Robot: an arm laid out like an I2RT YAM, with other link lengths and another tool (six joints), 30 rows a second.
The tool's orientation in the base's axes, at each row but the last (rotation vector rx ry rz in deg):
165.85, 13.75, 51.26
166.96, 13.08, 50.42
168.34, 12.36, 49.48
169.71, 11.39, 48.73
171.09, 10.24, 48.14
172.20, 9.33, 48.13
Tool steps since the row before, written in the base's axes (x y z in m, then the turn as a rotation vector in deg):
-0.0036, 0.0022, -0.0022, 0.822, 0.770, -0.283
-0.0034, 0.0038, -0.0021, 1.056, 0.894, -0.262
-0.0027, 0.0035, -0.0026, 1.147, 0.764, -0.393
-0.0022, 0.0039, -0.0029, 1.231, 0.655, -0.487
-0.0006, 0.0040, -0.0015, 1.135, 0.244, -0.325
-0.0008, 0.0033, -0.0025, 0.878, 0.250, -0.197
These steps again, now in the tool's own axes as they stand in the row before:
-0.0037, -0.0029, -0.0003, 0.652, -0.698, 0.660
-0.0033, -0.0044, -0.0003, 0.877, -0.791, 0.767
-0.0031, -0.0040, 0.0006, 0.863, -0.666, 0.930
-0.0028, -0.0044, 0.0012, 0.869, -0.557, 1.056
-0.0008, -0.0041, 0.0010, 0.823, -0.148, 0.869
-0.0016, -0.0035, 0.0018, 0.671, -0.173, 0.626

